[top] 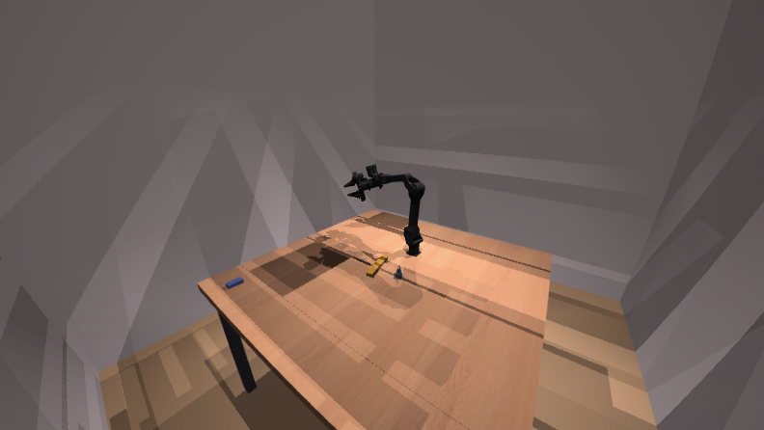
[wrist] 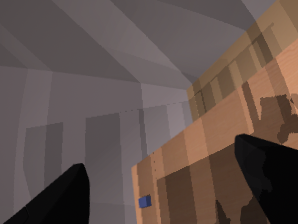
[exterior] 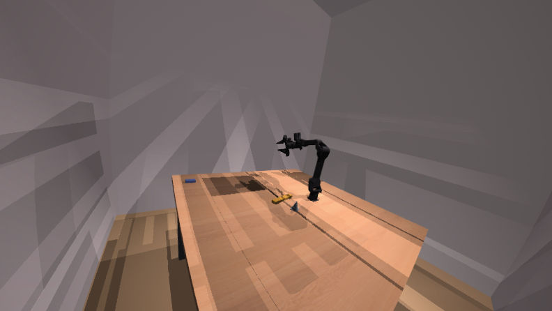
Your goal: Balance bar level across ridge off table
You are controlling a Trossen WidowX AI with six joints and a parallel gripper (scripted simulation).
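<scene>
My gripper tip is now 17 cm short of the yellow bar, 37 cm to the right of it and 29 cm above it. Also, from my gripper tip: small blue block: 68 cm ahead, 5 cm to the right, 29 cm below.
</scene>
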